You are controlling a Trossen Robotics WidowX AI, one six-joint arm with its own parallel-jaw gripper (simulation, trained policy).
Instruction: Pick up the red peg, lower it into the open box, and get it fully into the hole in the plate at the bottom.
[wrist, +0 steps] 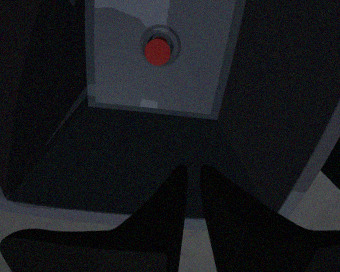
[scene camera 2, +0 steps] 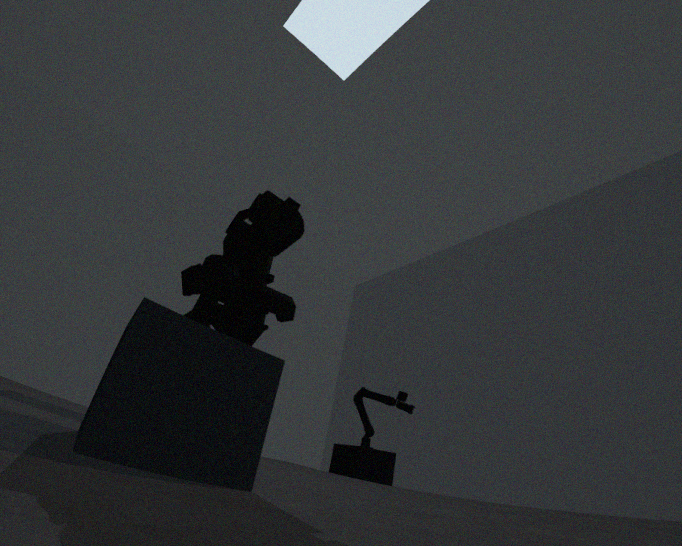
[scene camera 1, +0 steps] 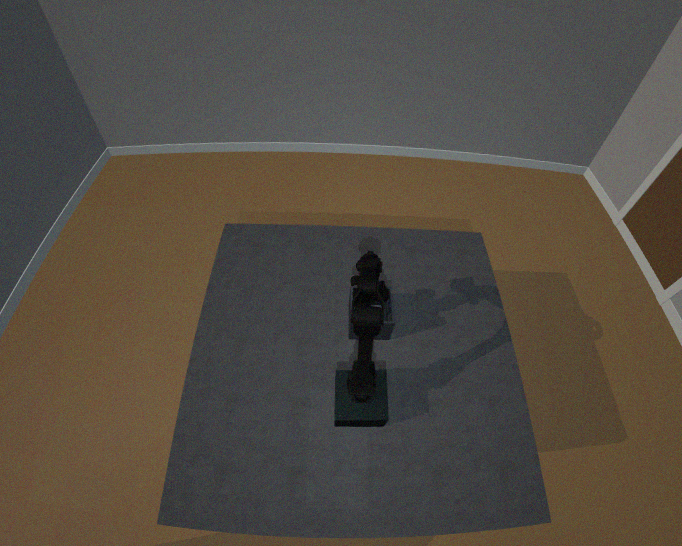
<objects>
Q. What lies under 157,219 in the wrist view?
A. My gripper.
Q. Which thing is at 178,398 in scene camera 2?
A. A box.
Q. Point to a box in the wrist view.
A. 76,159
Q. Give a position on a plate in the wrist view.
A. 186,82
</objects>
